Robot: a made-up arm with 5 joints. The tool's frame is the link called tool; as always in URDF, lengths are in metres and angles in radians.
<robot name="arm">
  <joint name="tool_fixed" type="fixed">
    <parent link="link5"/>
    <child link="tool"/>
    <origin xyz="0.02 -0.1 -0.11" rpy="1.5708 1.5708 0"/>
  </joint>
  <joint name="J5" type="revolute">
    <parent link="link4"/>
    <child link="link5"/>
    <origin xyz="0.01 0.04 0.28" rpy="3.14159 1.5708 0"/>
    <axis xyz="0 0 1"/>
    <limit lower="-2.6" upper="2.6"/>
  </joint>
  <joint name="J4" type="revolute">
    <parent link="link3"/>
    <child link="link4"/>
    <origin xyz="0.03 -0.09 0.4" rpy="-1.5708 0 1.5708"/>
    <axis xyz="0 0 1"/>
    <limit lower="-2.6" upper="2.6"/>
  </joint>
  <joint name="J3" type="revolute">
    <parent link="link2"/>
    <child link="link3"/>
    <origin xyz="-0.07 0.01 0.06" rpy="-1.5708 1.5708 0"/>
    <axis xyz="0 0 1"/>
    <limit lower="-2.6" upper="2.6"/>
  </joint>
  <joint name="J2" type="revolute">
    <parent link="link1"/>
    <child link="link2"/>
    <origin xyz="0.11 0.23 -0.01" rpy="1.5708 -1.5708 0"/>
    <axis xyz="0 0 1"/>
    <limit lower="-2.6" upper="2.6"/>
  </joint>
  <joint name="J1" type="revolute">
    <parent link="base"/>
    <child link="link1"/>
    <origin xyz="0 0 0.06" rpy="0 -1.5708 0"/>
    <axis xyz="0 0 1"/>
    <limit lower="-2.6" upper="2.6"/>
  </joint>
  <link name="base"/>
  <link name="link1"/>
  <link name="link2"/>
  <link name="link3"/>
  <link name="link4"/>
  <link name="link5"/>
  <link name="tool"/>
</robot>
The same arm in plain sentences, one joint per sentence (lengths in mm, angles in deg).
The arm has five revolute joints in a row. What follows holds with every joint at zero, and every direction is one of the base frame's.
The first joint is mounted 60 mm along +z from the base frame's origin and turns about -x, from -148.97 to 148.97 deg.
The second joint is mounted 10 mm along +x and 230 mm along +y and 110 mm along +z from the first joint and turns about -y, from -148.97 to 148.97 deg.
The third joint is mounted 70 mm along +x and 60 mm along -y and 10 mm along -z from the second joint and turns about -z, from -148.97 to 148.97 deg.
The fourth joint is mounted 90 mm along -x and 30 mm along +y and 400 mm along -z from the third joint and turns about -y, from -148.97 to 148.97 deg.
The fifth joint is mounted 10 mm along +x and 280 mm along -y and 40 mm along +z from the fourth joint and turns about -x, from -148.97 to 148.97 deg.
The tool frame, which is the frame that the pose is given for, is mounted 110 mm along +x and 20 mm along +y and 100 mm along +z from the fifth joint; its axes are the base frame's turned by roll 0, pitch 0 and yaw 0 deg (as in URDF: about the fixed x, then y, then z).

